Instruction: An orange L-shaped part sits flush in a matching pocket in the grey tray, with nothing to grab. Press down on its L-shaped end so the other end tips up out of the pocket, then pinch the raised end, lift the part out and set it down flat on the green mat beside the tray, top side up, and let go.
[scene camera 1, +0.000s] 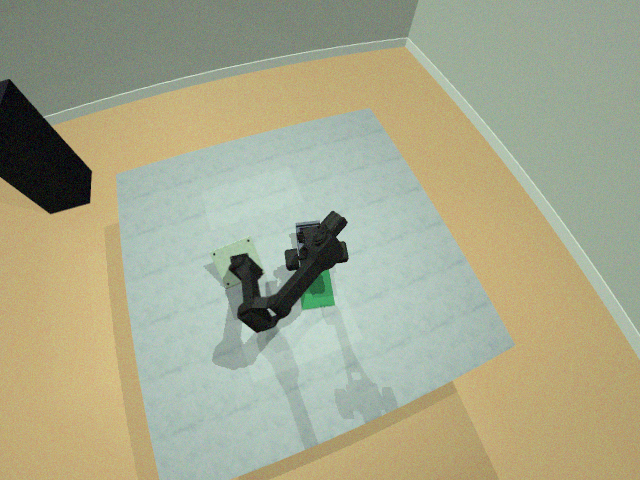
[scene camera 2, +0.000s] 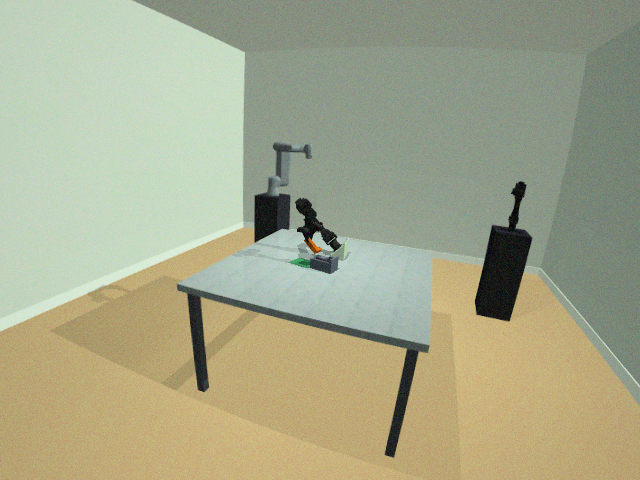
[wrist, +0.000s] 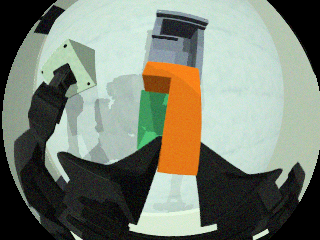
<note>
My gripper (wrist: 178, 143) carries an orange L-shaped part (wrist: 180, 153). I also see a green mat (scene camera 1: 319, 294).
The green mat is seen too in the wrist view (wrist: 153, 106).
</note>
